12 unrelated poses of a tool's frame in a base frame.
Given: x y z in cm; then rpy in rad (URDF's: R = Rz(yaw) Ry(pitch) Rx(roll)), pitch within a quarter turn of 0, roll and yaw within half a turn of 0.
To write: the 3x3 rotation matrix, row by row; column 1 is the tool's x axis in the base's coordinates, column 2 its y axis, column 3 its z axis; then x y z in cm. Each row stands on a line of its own. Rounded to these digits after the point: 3 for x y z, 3 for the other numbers.
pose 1, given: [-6.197, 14.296, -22.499, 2.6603, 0.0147, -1.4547]
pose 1, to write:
0.116, -0.880, -0.461
-0.993, -0.109, -0.041
-0.015, 0.463, -0.886
-6.197, 14.296, -22.499

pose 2, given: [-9.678, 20.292, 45.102, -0.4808, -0.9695, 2.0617]
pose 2, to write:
-0.267, -0.962, -0.063
0.499, -0.082, -0.863
0.825, -0.262, 0.502
-9.678, 20.292, 45.102

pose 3, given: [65.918, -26.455, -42.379, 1.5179, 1.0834, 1.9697]
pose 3, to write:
-0.182, -0.391, 0.902
0.432, 0.793, 0.431
-0.884, 0.468, 0.025
65.918, -26.455, -42.379

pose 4, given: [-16.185, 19.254, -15.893, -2.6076, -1.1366, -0.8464]
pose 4, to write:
0.279, -0.339, 0.899
-0.315, -0.916, -0.248
0.907, -0.214, -0.362
-16.185, 19.254, -15.893

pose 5, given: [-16.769, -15.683, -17.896, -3.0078, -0.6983, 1.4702]
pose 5, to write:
0.077, 0.995, -0.069
0.762, -0.014, 0.647
0.643, -0.102, -0.759
-16.769, -15.683, -17.896

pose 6, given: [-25.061, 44.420, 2.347, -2.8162, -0.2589, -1.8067]
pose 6, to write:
-0.226, -0.940, 0.254
-0.940, 0.142, -0.311
0.256, -0.309, -0.916
-25.061, 44.420, 2.347

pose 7, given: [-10.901, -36.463, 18.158, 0.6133, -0.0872, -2.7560]
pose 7, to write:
-0.923, 0.354, -0.150
-0.375, -0.739, 0.560
0.087, 0.573, 0.815
-10.901, -36.463, 18.158

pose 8, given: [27.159, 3.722, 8.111, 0.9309, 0.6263, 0.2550]
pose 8, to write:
0.784, 0.304, 0.541
0.204, 0.696, -0.688
-0.586, 0.650, 0.484
27.159, 3.722, 8.111

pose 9, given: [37.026, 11.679, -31.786, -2.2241, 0.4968, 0.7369]
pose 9, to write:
0.651, 0.128, -0.748
0.591, -0.704, 0.393
-0.477, -0.698, -0.534
37.026, 11.679, -31.786

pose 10, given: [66.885, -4.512, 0.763, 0.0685, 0.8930, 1.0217]
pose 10, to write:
0.327, -0.823, 0.464
0.535, 0.566, 0.627
-0.779, 0.043, 0.626
66.885, -4.512, 0.763

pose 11, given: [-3.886, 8.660, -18.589, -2.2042, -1.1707, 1.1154]
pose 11, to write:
0.171, 0.858, -0.484
0.350, 0.406, 0.844
0.921, -0.314, -0.231
-3.886, 8.660, -18.589

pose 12, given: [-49.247, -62.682, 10.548, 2.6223, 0.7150, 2.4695]
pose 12, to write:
-0.591, 0.286, 0.754
0.470, 0.882, 0.034
-0.656, 0.375, -0.656
-49.247, -62.682, 10.548

